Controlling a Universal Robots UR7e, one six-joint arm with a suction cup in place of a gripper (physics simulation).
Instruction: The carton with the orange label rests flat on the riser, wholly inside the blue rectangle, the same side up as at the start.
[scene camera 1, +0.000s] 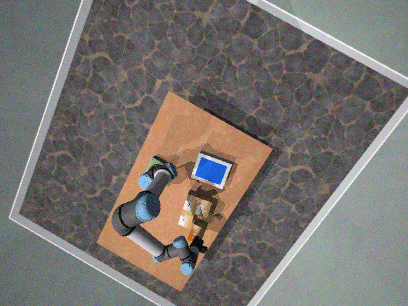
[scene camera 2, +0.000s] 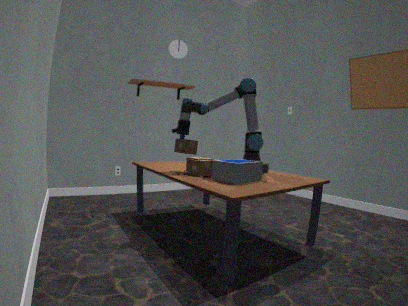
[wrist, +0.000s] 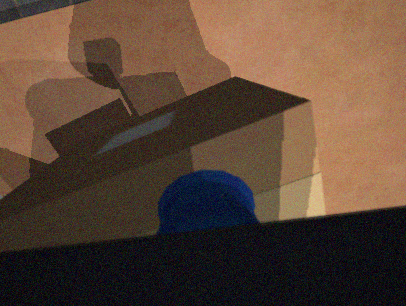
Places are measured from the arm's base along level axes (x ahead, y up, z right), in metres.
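Pixels of known places: hand at its tool point: (scene camera 2: 181, 140) (wrist: 207, 186).
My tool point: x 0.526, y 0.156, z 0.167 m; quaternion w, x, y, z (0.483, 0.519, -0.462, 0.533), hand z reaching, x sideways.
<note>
Behind a point stands the place of what it marks.
The carton with the orange label (scene camera 1: 192, 235) @(x 0.475, y 0.164, z 0.169 m) (scene camera 2: 186, 146) @(x 0.527, y 0.120, z 0.071 m) (wrist: 240, 162) @(x 0.542, y 0.170, z 0.179 m) hangs in the air under my suction cup, above the table top and roughly level, its label up in the overhead view. My suction gripper (scene camera 2: 182, 136) (wrist: 207, 200) has its blue cup against the carton's top; the label does not show in the wrist view. The grey riser (scene camera 2: 235, 173) @(x 0.426, y -0.008, z -0.387 m) with a pale rim (scene camera 1: 198, 154) @(x 0.181, y -0.070, z -0.297 m) stands on the table, apart from the held carton. The blue rectangle (scene camera 1: 211, 171) @(x 0.332, y 0.050, z -0.274 m) (scene camera 2: 242, 161) @(x 0.320, y 0.049, z -0.306 m) on its top bears no carton.
Several other tan cartons (scene camera 1: 183, 220) @(x 0.377, y 0.030, z 0.194 m) (scene camera 2: 199, 167) @(x 0.481, y -0.014, z -0.048 m) stand close together between the held carton and the riser. A green object (scene camera 1: 155, 162) @(x -0.062, y 0.000, z -0.066 m) stands by the arm's base on the wooden table (scene camera 1: 175, 112) @(x -0.149, y -0.071, z -0.471 m) (scene camera 2: 295, 181) @(x 0.005, y -0.071, z -0.483 m). A shelf (scene camera 2: 161, 84) is on the wall.
</note>
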